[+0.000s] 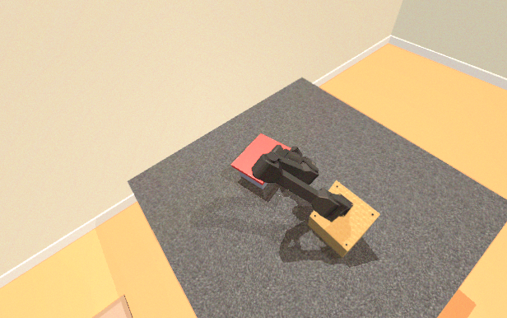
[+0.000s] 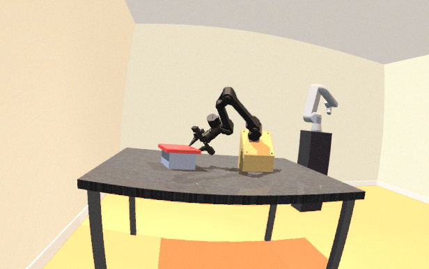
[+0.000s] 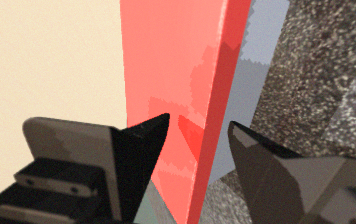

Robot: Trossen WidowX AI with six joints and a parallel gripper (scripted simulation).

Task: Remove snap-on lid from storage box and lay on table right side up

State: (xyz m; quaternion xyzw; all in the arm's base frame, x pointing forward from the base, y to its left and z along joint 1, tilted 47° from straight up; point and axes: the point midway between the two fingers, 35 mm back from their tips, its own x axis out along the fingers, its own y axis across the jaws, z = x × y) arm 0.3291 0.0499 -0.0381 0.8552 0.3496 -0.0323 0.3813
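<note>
Right now the red lid is 8 cm ahead of my gripper tip and 2 cm to the left of it. The rest, counted from my gripper tip: storage box 8 cm ahead, 2 cm to the left, 4 cm below.
</note>
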